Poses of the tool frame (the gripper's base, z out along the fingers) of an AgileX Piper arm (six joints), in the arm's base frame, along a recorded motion.
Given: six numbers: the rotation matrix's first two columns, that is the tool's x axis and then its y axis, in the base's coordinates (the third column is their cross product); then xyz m.
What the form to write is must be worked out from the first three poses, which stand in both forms.
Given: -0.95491 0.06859 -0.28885 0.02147 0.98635 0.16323 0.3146 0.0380 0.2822
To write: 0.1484 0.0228 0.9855 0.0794 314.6 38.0 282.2
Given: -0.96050 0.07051 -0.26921 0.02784 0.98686 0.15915 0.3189 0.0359 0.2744
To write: 0.1383 0.0249 0.9871 0.0771 318.9 35.9 274.4
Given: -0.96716 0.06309 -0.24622 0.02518 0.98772 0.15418 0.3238 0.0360 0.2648
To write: 0.1262 0.0223 0.9889 0.0751 323.8 36.0 264.8
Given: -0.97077 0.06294 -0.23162 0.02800 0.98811 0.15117 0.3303 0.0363 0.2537
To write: 0.1187 0.0230 0.9899 0.0736 330.3 36.3 253.7
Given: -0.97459 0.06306 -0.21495 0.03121 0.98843 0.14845 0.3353 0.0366 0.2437
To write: 0.1102 0.0238 0.9910 0.0723 335.3 36.6 243.7
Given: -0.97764 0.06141 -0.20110 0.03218 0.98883 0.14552 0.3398 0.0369 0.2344
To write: 0.1031 0.0236 0.9919 0.0709 339.8 36.9 234.4
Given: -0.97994 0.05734 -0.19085 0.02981 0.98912 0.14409 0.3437 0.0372 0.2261
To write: 0.0977 0.0220 0.9925 0.0704 343.7 37.2 226.1
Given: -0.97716 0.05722 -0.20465 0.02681 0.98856 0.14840 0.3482 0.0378 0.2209
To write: 0.1047 0.0212 0.9916 0.0726 348.2 37.8 220.9
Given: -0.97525 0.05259 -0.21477 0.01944 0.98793 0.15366 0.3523 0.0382 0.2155
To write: 0.1098 0.0182 0.9909 0.0755 352.3 38.2 215.5
